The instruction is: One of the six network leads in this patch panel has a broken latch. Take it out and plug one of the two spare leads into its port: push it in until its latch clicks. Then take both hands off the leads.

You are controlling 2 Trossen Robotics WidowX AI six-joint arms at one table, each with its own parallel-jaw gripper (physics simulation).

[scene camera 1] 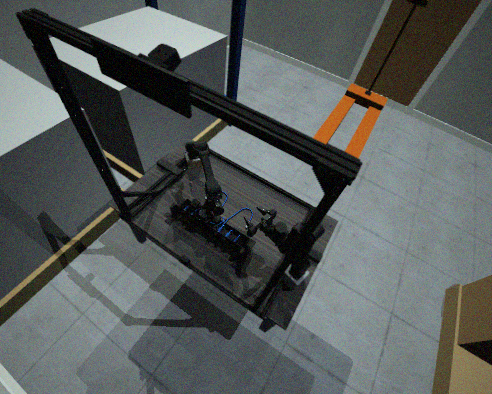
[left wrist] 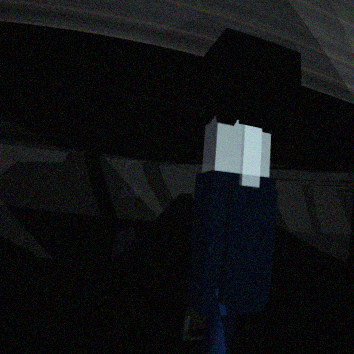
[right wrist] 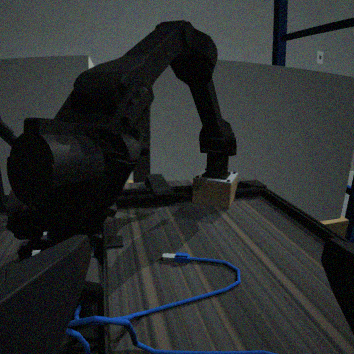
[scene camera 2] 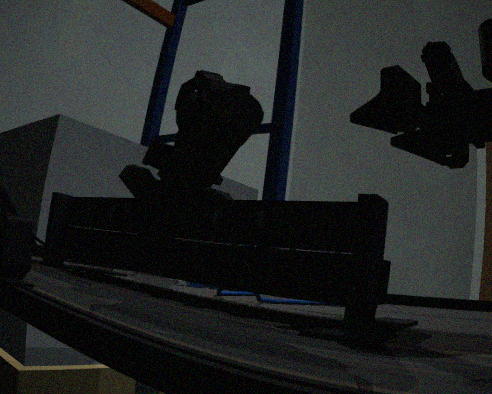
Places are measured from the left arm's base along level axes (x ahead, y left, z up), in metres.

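Pixels of known places: left gripper, between the fingertips: [left wrist: 200,206] [scene camera 2: 138,248]; right gripper, between the fingertips: [scene camera 1: 250,211] [right wrist: 209,250] [scene camera 2: 372,130]; left arm's base, origin of its link: [scene camera 1: 193,155] [right wrist: 216,174]; right arm's base, origin of its link: [scene camera 1: 296,271].
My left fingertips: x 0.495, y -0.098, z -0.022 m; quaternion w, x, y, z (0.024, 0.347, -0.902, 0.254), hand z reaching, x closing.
Note:
For each thing: its middle in the pictures, then the offset to it from my left fingertips. "spot": a spot on its surface instead. Level surfaces: height alone.
- dark patch panel, middle of its body: [scene camera 2: 182,249] [scene camera 1: 209,227] 0.055 m ahead, 0.044 m left, 0.007 m up
- lead's clear plug, a spot on its surface: [left wrist: 230,149] spot: 0.016 m ahead, 0.003 m right, 0.043 m up
- spare lead's plug, a spot on its surface: [right wrist: 175,256] spot: 0.174 m back, 0.111 m left, 0.038 m down
- Blue cable, a spot on its surface: [right wrist: 200,297] spot: 0.095 m back, 0.181 m left, 0.043 m down
- wooden table, height of its surface: 0.047 m down
The dark patch panel [scene camera 1: 206,231] [scene camera 2: 300,225] [left wrist: 115,100] stands across the table, with several short blue leads along it. My left gripper [scene camera 1: 214,212] [left wrist: 200,206] is at the panel, shut on a network lead; in scene camera 2 its fingertips are hidden by the panel. The lead's clear plug [left wrist: 230,149] points toward the panel, with a pale latch strip and dark blue boot. I cannot tell whether it is seated. A spare lead's plug [right wrist: 175,256] lies on the table. My right gripper [scene camera 1: 255,216] [scene camera 2: 371,131] is open and empty, off the panel.
Blue cable [right wrist: 200,297] loops over the wooden table [right wrist: 280,280]. A black gantry frame [scene camera 1: 270,131] spans the table. A wooden block [right wrist: 214,194] stands under my left arm's side at the far edge. An orange pallet jack [scene camera 1: 367,125] stands on the floor behind.

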